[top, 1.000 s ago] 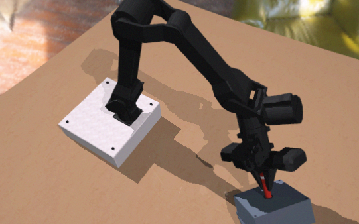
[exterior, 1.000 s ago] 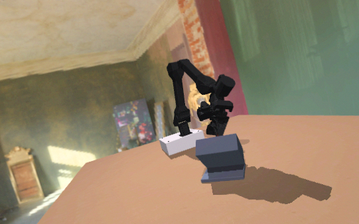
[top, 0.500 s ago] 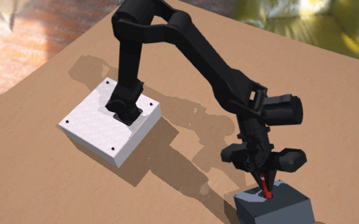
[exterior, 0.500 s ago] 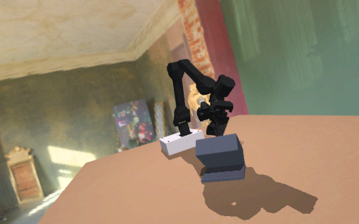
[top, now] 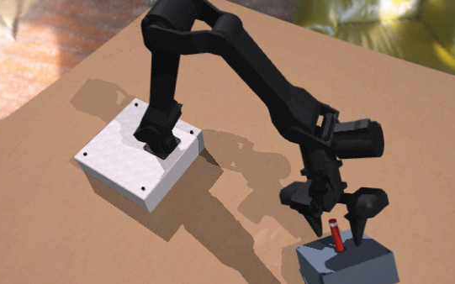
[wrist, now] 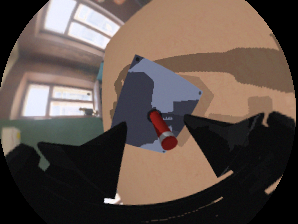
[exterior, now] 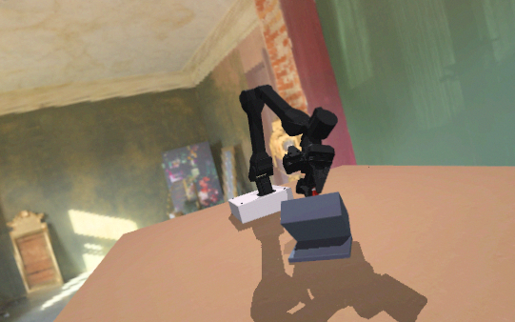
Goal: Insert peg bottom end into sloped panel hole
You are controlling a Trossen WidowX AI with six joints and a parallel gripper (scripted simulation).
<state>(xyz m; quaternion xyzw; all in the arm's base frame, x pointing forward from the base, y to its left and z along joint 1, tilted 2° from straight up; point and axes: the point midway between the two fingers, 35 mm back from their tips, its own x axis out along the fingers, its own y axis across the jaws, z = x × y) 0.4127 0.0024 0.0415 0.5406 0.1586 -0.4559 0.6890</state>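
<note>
My gripper tip is now 1 cm past the red round peg, 1 cm to the right of it and 1 cm below it. From my gripper tip the other things lie so: grey panel block: 2 cm ahead, 2 cm to the right, 3 cm below.
</note>
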